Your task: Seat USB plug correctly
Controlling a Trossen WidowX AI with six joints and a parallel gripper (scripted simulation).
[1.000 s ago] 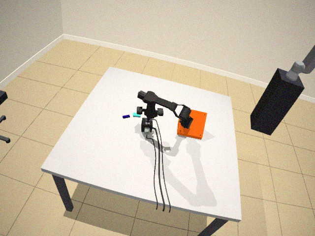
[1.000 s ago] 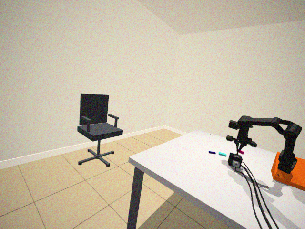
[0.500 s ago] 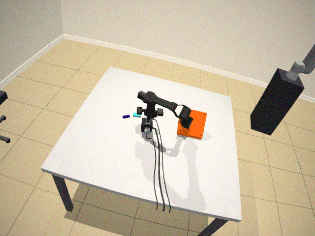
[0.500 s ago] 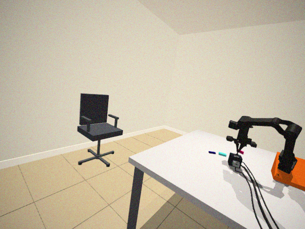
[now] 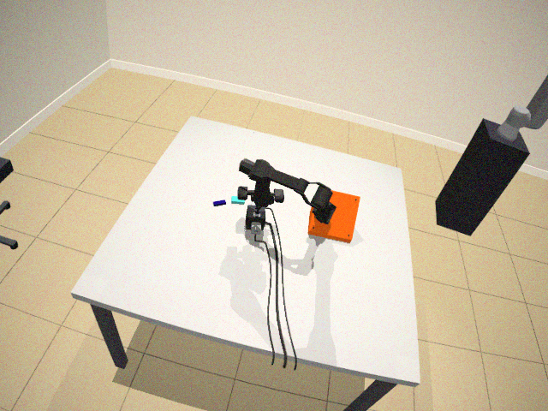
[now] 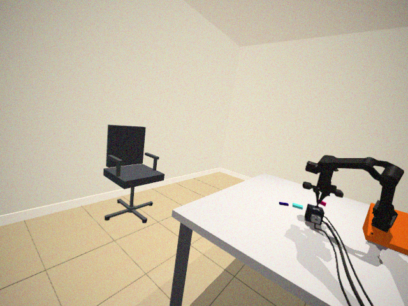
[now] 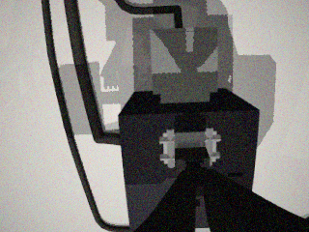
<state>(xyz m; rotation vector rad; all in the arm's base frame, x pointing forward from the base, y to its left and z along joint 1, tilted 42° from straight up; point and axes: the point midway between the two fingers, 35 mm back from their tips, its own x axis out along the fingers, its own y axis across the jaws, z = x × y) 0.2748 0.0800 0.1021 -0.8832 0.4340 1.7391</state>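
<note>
The USB plug lies 2 cm below my gripper tip. Round my gripper tip: cyan block: 12 cm to the right, 12 cm ahead, 10 cm below; then magenta block: 36 cm to the right, 10 cm below, 4 cm ahead.
</note>
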